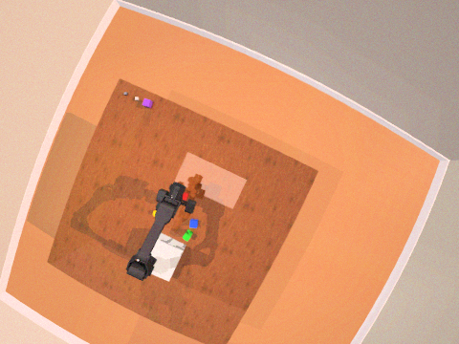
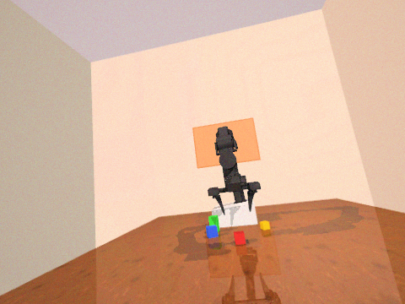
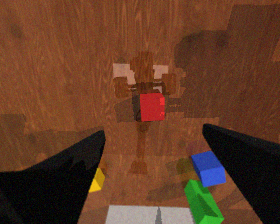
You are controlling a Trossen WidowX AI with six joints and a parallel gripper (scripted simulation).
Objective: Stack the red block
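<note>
My gripper tip is 80 mm above the red block and 10 mm to the left of it. Round my gripper tip: blue block (130 mm to the right, 100 mm behind, 80 mm below); yellow block (180 mm behind, 80 mm to the left, 80 mm below); purple block (460 mm to the left, 320 mm ahead, 80 mm below).
</note>
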